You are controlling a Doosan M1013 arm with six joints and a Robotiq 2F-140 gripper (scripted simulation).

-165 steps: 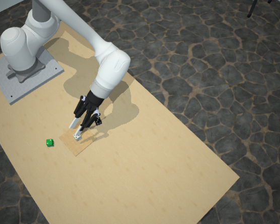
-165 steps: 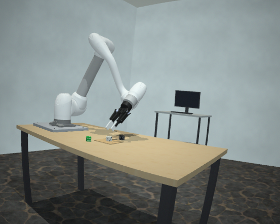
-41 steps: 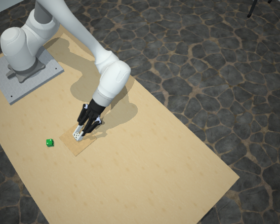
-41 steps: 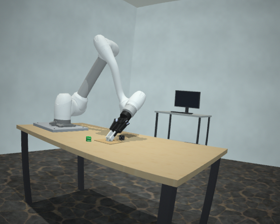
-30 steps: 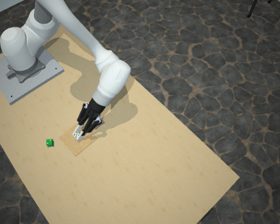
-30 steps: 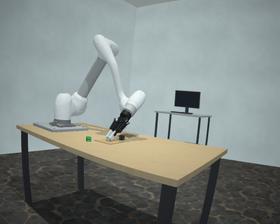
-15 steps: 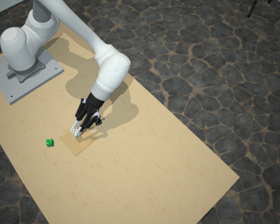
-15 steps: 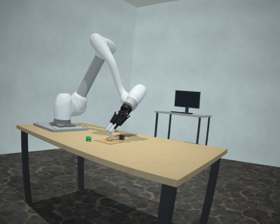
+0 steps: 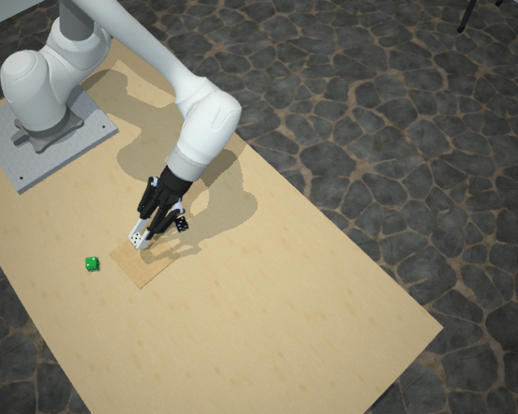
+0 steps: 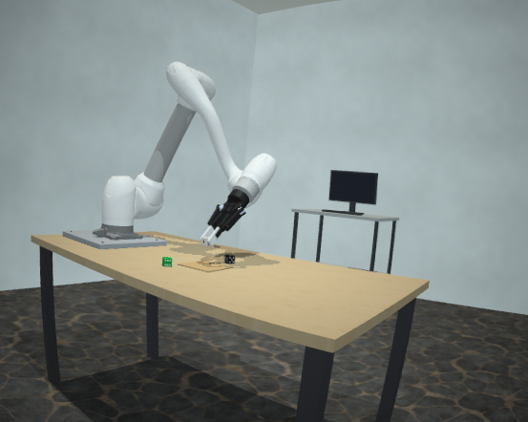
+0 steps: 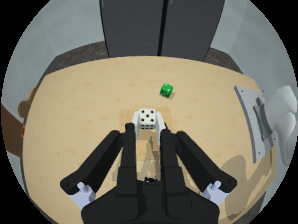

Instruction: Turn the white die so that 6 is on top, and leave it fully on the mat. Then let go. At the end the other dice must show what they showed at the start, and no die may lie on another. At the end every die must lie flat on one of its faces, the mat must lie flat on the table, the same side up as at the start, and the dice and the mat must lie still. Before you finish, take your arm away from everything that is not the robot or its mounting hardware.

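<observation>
My gripper is now 20 mm to the left of the white die and 20 mm above it. Round my hand: green die 140 mm to the right, 90 mm below, 70 mm behind; tan mat 110 mm below, 20 mm to the right; black die 110 mm to the left, 90 mm below.
</observation>
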